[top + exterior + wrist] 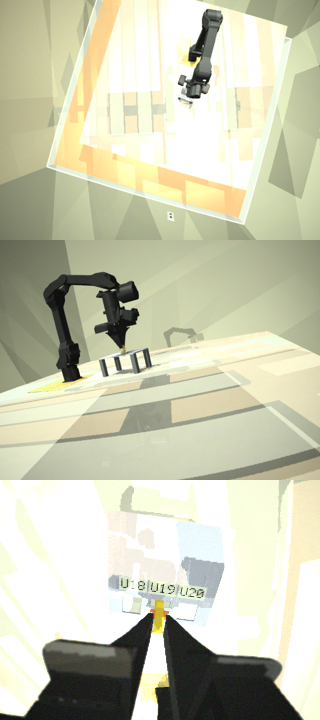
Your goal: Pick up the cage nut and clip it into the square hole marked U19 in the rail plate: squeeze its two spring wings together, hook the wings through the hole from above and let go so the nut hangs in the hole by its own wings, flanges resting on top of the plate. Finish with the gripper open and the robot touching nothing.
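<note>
My gripper tip is now 1 cm above the yellow cage nut.
</note>
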